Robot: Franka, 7 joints.
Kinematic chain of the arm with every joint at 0, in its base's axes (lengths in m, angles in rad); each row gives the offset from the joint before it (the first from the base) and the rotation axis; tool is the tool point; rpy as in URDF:
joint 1: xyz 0 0 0.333 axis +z
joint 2: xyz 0 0 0 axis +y
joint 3: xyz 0 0 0.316 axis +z
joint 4: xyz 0.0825 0 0 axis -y
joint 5: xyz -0.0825 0 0.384 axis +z
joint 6: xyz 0 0 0 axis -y
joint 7: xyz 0.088 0 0 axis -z
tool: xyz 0 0 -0.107 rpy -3.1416 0 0
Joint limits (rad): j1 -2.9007..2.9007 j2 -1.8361..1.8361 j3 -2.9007..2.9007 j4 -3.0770..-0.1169 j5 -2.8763..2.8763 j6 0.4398..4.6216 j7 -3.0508..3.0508
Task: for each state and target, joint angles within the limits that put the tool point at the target. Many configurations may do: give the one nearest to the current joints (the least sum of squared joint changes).
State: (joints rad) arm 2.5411 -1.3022 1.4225 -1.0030 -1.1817 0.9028 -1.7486
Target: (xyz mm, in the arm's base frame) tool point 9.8 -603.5 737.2
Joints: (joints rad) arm 2.2735 -1.1610 1.4222 -0.9608 -1.2375 1.1561 -1.7486
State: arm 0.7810 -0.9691 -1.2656 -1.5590 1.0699 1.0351 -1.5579
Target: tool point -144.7 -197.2 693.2
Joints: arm 0.2063 -1.6199 -0.6849 -2.0449 0.9410 0.5742 -1.5579
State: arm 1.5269 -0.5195 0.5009 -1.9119 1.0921 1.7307 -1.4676
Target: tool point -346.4 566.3 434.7
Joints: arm 1.6457 0.3718 0.4379 -1.6956 1.1483 1.9872 -1.4676
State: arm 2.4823 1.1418 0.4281 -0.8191 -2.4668 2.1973 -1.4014
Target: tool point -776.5 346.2 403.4
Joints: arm 2.5804 1.1414 0.4615 -0.6505 -2.4935 2.2129 -1.4014
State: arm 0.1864 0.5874 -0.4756 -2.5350 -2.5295 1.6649 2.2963
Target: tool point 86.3 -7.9 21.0
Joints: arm 0.3133 0.7671 0.0140 -3.0542 -2.6155 1.8767 2.2963
